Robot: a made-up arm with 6 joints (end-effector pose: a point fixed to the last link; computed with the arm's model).
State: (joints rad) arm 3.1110 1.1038 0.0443 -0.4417 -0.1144 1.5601
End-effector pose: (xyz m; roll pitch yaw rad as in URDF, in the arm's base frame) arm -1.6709 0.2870 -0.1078 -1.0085 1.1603 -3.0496
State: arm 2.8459 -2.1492 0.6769 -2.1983 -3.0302 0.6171
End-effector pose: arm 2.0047 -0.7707 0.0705 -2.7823 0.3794 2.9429
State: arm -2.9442 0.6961 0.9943 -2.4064 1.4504 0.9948
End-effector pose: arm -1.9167 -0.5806 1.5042 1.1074 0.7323 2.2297
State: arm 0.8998 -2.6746 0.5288 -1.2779 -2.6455 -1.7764
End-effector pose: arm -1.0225 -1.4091 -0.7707 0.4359 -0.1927 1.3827
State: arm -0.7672 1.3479 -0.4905 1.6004 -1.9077 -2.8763
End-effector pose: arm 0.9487 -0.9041 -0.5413 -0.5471 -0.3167 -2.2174
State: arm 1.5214 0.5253 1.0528 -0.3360 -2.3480 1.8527
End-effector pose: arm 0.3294 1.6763 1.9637 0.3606 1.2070 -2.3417
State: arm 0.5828 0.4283 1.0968 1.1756 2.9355 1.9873
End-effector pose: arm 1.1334 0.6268 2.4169 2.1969 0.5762 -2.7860
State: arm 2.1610 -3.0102 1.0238 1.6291 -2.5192 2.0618
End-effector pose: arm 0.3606 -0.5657 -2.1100 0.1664 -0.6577 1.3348
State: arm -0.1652 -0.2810 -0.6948 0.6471 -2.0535 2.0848
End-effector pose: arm 0.6451 -0.3185 1.3160 1.7278 0.4784 -2.6614
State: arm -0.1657 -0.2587 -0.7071 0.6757 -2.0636 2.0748
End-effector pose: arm 0.6667 -0.3178 1.2926 1.7346 0.4272 -2.6570
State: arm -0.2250 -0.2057 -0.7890 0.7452 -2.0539 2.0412
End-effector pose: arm 0.6735 -0.3508 1.1808 1.7326 0.2915 -2.6889
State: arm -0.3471 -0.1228 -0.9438 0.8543 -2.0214 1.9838
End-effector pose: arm 0.6242 -0.4079 0.9864 1.6997 0.0843 -2.7392
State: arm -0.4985 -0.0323 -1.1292 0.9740 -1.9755 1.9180
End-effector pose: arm 0.5012 -0.4397 0.7863 1.6134 -0.1149 -2.7685
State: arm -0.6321 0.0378 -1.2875 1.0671 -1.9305 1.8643
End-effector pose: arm 0.3628 -0.4217 0.6547 1.4979 -0.2338 -2.7715
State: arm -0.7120 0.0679 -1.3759 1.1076 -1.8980 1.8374
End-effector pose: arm 0.2759 -0.3921 0.6023 1.4220 -0.2684 -2.7806
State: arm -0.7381 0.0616 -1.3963 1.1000 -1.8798 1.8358
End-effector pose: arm 0.2462 -0.3839 0.5977 1.4098 -0.2563 -2.8087
